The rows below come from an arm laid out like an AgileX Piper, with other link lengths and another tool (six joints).
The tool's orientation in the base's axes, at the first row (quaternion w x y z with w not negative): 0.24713 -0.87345 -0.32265 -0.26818
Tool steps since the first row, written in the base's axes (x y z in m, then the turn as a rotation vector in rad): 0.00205 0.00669 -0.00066 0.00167 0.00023 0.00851; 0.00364 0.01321 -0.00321 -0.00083 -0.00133 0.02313; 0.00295 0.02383 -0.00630 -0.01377 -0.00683 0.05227; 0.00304 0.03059 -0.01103 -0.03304 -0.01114 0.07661; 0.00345 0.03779 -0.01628 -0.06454 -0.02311 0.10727; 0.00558 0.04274 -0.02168 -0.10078 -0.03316 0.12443; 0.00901 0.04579 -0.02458 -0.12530 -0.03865 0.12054; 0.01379 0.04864 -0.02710 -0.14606 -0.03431 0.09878
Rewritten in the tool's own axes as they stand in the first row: 0.00380 -0.00288 0.00516 0.00653 -0.00119 -0.00559; 0.00604 -0.00548 0.01147 0.01341 -0.00567 -0.01804; 0.00823 -0.01227 0.01995 0.02096 -0.01853 -0.04675; 0.00823 -0.01552 0.02754 0.02190 -0.03536 -0.07318; 0.00830 -0.01869 0.03587 0.01558 -0.05720 -0.11266; 0.00843 -0.01913 0.04349 -0.00146 -0.08014 -0.14253; 0.01014 -0.01803 0.04852 -0.02216 -0.09253 -0.15057; 0.01289 -0.01596 0.05357 -0.04740 -0.10426 -0.13839
